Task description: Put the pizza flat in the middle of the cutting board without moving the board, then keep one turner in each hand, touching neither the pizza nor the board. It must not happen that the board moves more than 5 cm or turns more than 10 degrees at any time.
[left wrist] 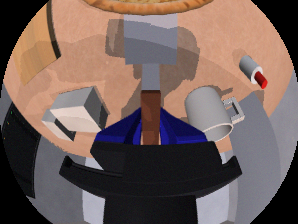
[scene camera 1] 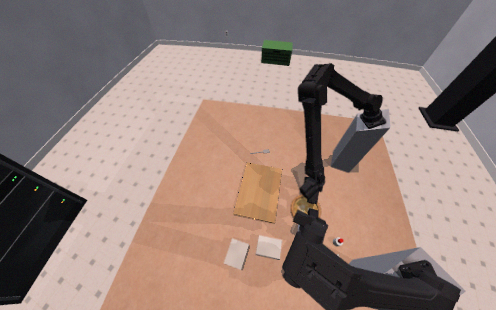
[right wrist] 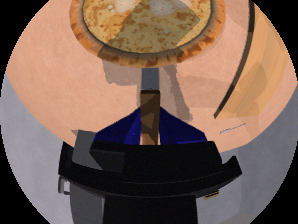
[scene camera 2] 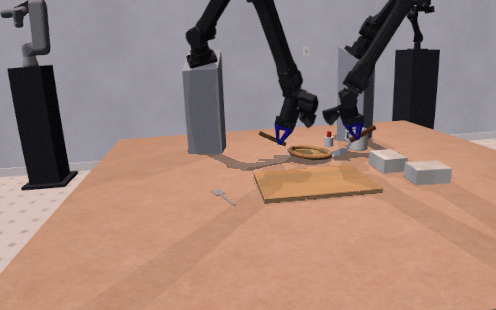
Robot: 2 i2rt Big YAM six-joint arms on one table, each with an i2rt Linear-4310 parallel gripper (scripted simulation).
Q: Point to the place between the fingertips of the right gripper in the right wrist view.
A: At 150,111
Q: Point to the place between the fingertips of the left gripper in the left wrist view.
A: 150,111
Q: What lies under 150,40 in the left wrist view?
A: A turner.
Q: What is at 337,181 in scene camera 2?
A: A wooden cutting board.
